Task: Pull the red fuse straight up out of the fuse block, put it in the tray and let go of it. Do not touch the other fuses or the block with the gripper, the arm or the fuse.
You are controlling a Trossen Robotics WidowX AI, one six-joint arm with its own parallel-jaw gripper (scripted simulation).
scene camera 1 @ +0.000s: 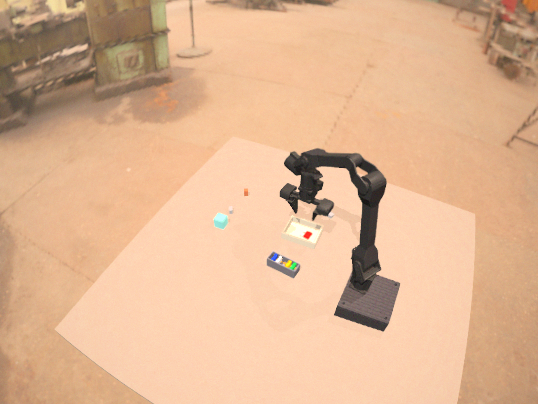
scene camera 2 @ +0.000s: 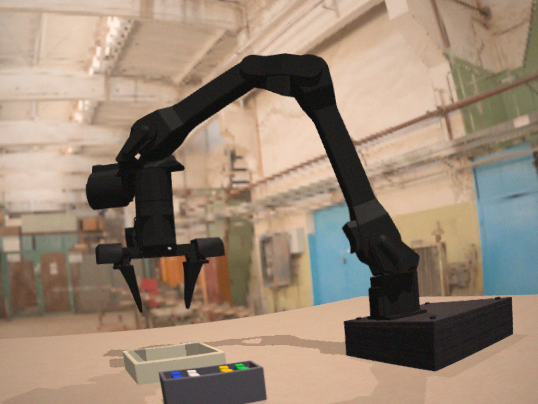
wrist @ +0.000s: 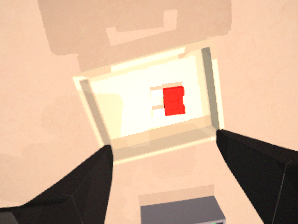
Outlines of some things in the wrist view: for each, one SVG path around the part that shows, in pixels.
The gripper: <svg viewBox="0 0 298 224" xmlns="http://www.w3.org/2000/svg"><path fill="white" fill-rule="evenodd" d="M111 145L102 146L96 153L75 167L73 171L69 174L67 173L61 180L54 185L52 184L51 187L27 203L14 207L0 208L0 224L105 224L104 221L113 182L113 153ZM216 130L216 145L225 160L225 164L236 178L246 197L250 200L251 205L257 211L256 213L260 216L261 221L264 224L298 224L298 151L272 145L268 142L228 130Z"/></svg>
A red fuse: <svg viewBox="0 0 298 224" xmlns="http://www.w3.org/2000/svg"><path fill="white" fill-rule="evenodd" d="M184 87L176 86L151 90L151 98L163 97L164 108L153 109L153 116L185 114L185 105L183 104L183 96L185 96Z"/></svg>
